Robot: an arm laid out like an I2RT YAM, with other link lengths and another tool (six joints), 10 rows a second.
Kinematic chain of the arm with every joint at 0, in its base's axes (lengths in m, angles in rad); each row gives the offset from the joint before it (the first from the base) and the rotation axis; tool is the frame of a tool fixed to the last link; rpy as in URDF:
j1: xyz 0 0 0.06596 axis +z
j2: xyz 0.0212 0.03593 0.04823 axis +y
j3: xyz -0.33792 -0.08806 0 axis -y
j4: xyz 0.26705 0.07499 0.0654 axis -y
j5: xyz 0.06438 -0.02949 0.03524 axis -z
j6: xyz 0.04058 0 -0.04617 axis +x
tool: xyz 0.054 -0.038 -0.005 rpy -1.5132 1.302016 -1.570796
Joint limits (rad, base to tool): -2.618..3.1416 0..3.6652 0..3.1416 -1.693..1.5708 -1.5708..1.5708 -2.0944..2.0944
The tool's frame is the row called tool.
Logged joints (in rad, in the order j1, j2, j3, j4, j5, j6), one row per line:
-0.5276 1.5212 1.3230 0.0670 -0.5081 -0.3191
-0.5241 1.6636 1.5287 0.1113 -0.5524 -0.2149
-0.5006 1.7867 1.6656 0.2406 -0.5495 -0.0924
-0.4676 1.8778 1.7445 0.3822 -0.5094 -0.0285
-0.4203 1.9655 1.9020 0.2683 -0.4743 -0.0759
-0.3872 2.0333 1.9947 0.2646 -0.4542 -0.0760
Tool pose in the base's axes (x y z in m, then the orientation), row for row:
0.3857 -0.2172 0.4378 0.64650 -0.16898 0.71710 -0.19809
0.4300 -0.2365 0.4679 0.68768 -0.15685 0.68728 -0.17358
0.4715 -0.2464 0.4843 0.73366 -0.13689 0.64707 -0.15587
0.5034 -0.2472 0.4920 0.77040 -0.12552 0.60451 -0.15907
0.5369 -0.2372 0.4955 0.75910 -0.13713 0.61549 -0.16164
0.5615 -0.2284 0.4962 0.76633 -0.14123 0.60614 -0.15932
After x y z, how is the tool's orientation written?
As a quaternion, w x y z.
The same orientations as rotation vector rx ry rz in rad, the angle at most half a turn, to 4 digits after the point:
-0.3844 1.6314 -0.4507
-0.3511 1.5383 -0.3885
-0.3010 1.4229 -0.3427
-0.2722 1.3110 -0.3450
-0.2987 1.3405 -0.3520
-0.3067 1.3165 -0.3460

